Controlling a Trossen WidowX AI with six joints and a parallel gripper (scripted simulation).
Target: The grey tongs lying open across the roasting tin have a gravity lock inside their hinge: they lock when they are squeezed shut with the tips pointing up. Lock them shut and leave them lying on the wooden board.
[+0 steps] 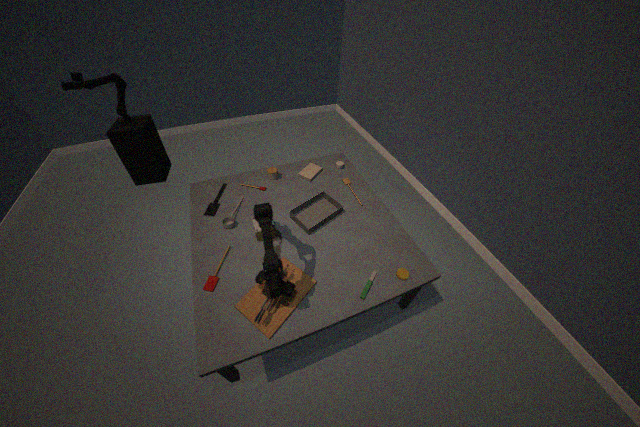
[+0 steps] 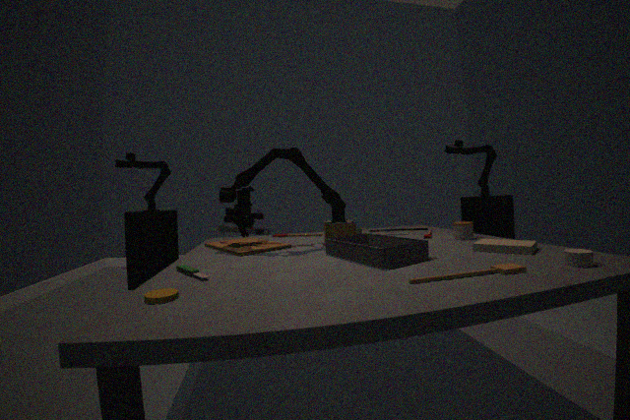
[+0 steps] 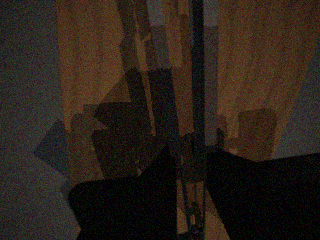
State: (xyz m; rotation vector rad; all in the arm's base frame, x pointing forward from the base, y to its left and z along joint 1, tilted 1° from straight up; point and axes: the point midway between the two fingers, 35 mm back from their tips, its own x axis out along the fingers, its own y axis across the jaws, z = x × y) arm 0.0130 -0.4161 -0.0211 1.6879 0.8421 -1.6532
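The wooden board is 4 cm below my gripper tip. Also, from my gripper tip: roasting tin 49 cm to the left, 33 cm ahead, 2 cm below; green-handled tool 49 cm ahead, 6 cm to the right, 4 cm below; red spatula 30 cm behind, 20 cm to the left, 4 cm below.
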